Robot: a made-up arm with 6 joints.
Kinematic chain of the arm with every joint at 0, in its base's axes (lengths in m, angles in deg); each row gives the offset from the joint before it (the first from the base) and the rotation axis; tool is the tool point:
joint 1: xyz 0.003 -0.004 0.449 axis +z
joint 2: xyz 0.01 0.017 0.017 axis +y
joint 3: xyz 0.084 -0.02 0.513 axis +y
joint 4: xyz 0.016 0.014 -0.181 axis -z
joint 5: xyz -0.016 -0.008 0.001 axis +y
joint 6: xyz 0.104 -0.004 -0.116 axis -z
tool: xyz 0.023 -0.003 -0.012
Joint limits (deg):
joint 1: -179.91..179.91
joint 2: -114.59..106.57
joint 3: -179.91..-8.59
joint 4: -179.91..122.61
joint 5: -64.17..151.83
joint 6: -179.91..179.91
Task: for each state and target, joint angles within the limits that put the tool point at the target. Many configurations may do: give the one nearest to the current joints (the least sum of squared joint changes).
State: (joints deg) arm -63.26 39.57 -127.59 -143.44 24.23 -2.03
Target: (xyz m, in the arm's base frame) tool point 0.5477 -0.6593 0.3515
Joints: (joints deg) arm -52.38 76.36 -138.82 -142.56 34.96 -1.38
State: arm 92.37 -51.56 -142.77 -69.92 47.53 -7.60
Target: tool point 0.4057 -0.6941 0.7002
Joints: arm 116.19 -95.94 -138.32 -69.19 61.58 -7.79
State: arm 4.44 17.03 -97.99 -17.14 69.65 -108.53
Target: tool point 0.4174 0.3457 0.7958
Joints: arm 39.80 17.10 -97.28 -10.70 68.35 -108.20
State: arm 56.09 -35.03 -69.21 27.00 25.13 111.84
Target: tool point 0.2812 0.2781 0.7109
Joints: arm 47.61 8.49 -51.33 27.98 31.96 111.05
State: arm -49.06 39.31 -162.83 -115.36 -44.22 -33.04
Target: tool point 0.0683 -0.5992 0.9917
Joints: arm -97.06 33.71 -169.57 -119.77 -20.47 -34.67
